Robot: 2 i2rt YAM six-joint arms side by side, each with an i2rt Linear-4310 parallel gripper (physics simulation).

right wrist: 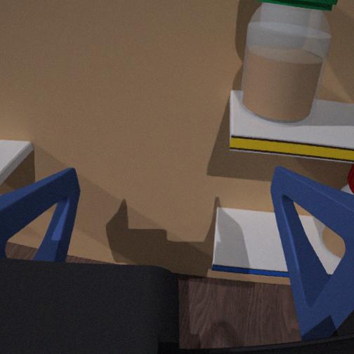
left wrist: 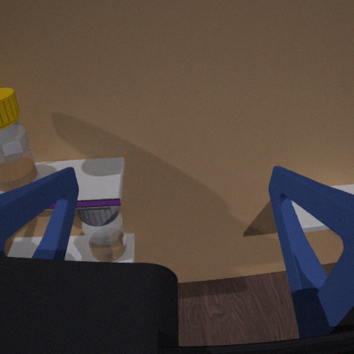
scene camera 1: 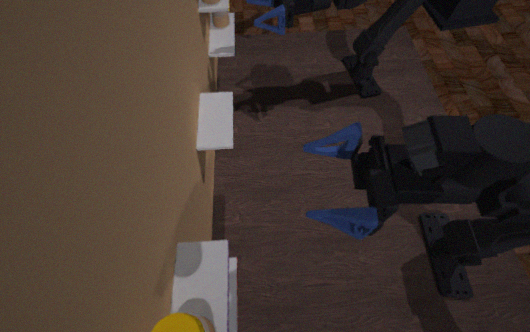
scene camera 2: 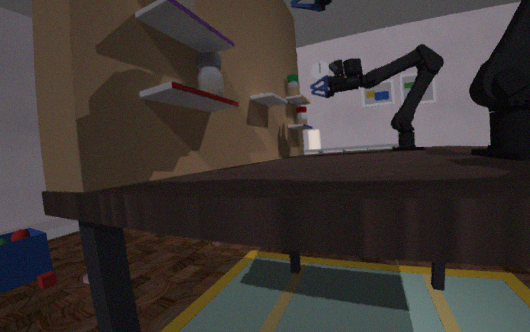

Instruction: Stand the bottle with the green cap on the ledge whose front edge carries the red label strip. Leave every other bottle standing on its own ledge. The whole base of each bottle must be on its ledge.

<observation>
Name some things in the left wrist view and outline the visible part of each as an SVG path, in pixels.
The left gripper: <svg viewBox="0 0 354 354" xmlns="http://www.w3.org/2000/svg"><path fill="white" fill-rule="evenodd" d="M0 194L0 354L354 354L354 195L349 192L324 185L282 166L273 166L268 192L287 272L299 338L214 346L178 346L178 280L176 274L164 265L157 263L64 260L79 192L77 178L72 166L67 166L48 176ZM55 202L44 235L32 257L6 256L4 254L6 239ZM291 200L341 237L343 251L328 277L303 233Z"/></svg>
A grey-capped bottle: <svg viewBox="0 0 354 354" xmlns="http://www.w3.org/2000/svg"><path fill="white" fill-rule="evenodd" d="M77 208L79 218L81 219L81 228L93 261L121 261L126 255L127 244L119 206Z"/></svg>
</observation>
